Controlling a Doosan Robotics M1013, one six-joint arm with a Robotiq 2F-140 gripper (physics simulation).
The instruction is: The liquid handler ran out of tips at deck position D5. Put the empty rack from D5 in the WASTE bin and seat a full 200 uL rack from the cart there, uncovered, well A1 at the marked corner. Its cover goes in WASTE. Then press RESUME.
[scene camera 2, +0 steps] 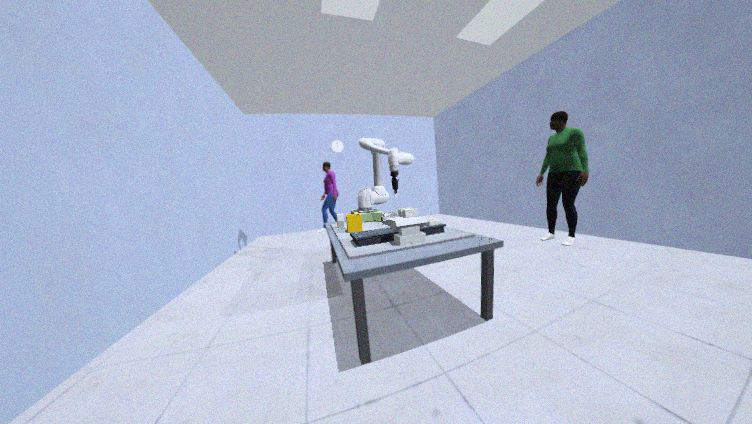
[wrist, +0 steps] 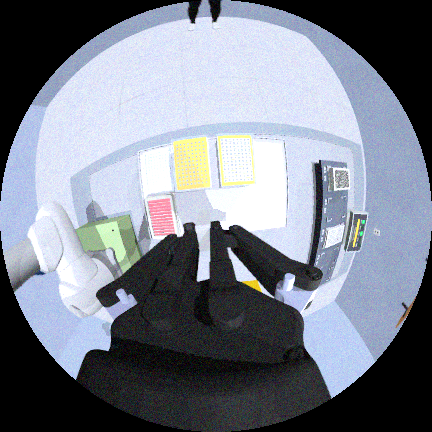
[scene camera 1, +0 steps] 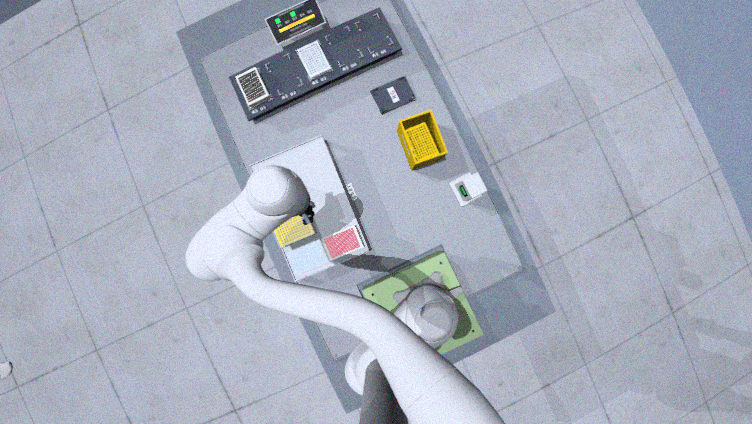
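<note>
My gripper is shut and empty, high above the white cart. On the cart stand a yellow rack, a white rack with a yellow rim that the arm hides in scene camera 1, a red rack and a pale blue rack. The yellow bin holds a yellow rack. The dark deck has a bare position at its right end. A white box with a green button stands near the bin.
A dark-hole rack and a white rack sit on the deck. A screen stands behind it. A dark labelled block lies between deck and bin. The arm's green base plate is at the other end.
</note>
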